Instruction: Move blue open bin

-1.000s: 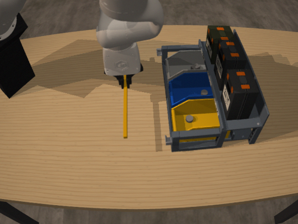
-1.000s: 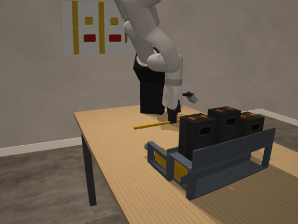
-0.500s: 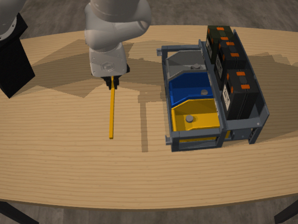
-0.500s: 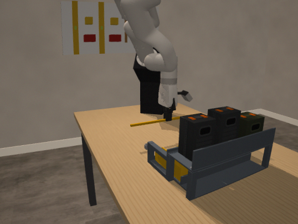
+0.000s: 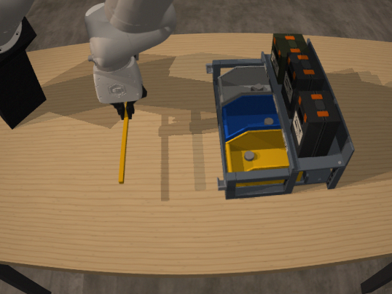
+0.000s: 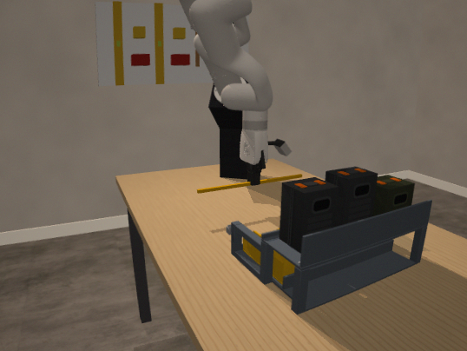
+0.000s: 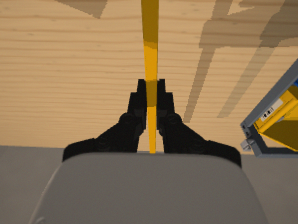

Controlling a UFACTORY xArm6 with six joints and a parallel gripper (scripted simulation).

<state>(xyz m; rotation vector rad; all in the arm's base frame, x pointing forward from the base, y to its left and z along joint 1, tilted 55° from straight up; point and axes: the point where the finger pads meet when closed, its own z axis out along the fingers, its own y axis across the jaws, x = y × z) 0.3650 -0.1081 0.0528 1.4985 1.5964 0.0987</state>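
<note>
Now: hand 20 mm above the yellow rail. Round my hand: yellow bin 280 mm ahead, 170 mm to the right, 70 mm below; blue open bin 310 mm ahead, 70 mm below, 60 mm to the right; grey bin 330 mm ahead, 70 mm below, 50 mm to the left.
</note>
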